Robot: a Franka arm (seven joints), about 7 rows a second.
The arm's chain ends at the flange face. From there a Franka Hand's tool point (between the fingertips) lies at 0.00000 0.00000 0.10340 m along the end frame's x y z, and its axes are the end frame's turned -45 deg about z.
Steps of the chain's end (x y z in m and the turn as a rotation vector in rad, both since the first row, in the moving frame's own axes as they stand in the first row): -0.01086 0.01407 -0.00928 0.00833 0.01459 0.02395; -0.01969 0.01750 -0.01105 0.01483 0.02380 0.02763; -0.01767 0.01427 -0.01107 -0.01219 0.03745 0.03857; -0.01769 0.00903 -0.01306 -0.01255 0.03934 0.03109; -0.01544 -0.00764 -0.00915 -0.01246 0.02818 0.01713
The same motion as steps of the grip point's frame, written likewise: -0.01596 0.00275 -0.00929 -0.00443 0.01621 0.02395; -0.02348 -0.00085 -0.01109 -0.00634 0.02732 0.02763; -0.02081 0.00126 -0.01115 -0.03510 0.01786 0.03857; -0.01699 -0.00230 -0.01315 -0.03669 0.01894 0.03109; -0.00439 -0.01334 -0.00920 -0.02874 0.01112 0.01713
